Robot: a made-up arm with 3 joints.
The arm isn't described. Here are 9 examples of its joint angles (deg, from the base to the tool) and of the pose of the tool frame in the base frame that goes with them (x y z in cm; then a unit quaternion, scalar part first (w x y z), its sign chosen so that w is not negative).
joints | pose
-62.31 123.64 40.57 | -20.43 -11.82 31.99 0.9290 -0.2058 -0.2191 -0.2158
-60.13 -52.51 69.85 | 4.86 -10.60 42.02 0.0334 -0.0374 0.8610 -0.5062
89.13 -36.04 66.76 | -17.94 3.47 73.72 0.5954 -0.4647 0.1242 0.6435
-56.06 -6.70 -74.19 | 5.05 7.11 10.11 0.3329 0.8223 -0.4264 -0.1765
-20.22 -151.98 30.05 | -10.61 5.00 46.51 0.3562 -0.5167 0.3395 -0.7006
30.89 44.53 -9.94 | -44.82 -24.98 50.80 0.6603 -0.4578 -0.5846 -0.1123
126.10 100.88 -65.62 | -47.62 20.87 53.33 0.2298 0.8319 0.4839 -0.1449
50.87 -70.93 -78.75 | -29.97 -24.66 35.67 0.8304 0.4202 -0.3512 -0.1029
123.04 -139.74 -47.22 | -36.31 -4.62 50.82 0.9388 0.3252 0.0158 -0.1122
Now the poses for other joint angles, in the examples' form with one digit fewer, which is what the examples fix.
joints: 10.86 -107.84 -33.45
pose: -2.1 -10.0 27.2 0.489 0.665 -0.250 0.507
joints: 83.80 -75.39 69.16
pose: -14.3 1.3 67.9 0.528 -0.190 -0.036 0.827
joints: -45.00 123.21 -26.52
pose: -27.2 -0.9 19.1 0.565 -0.229 -0.460 -0.646
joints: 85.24 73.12 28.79
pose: -38.8 19.3 67.6 0.342 -0.931 0.025 -0.129
